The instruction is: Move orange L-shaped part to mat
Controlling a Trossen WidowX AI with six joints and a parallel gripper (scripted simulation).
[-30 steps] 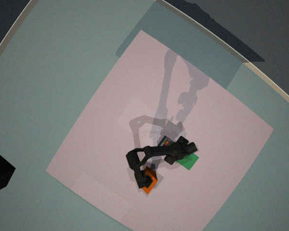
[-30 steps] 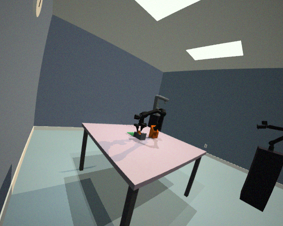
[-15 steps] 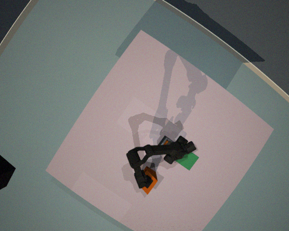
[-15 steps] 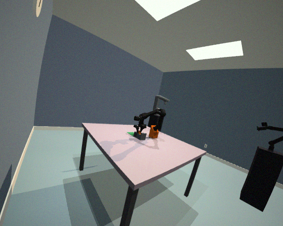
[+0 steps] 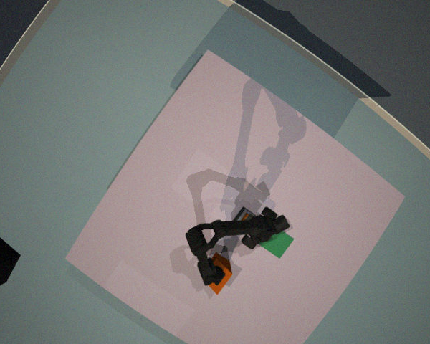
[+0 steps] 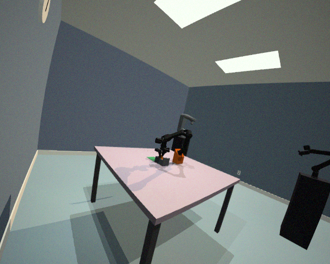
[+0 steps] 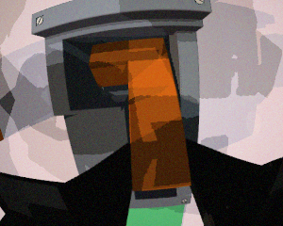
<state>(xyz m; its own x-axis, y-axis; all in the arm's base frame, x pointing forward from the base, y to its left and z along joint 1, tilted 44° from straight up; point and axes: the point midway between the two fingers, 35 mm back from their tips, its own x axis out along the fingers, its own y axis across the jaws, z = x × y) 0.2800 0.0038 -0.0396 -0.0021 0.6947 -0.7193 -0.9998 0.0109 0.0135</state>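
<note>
My gripper tip is 2 cm past the green mat, 14 cm to the left of it and 8 cm above it. From my gripper tip the other things lie so: orange L-shaped part: 1 cm behind, 4 cm to the left, 3 cm below.
</note>
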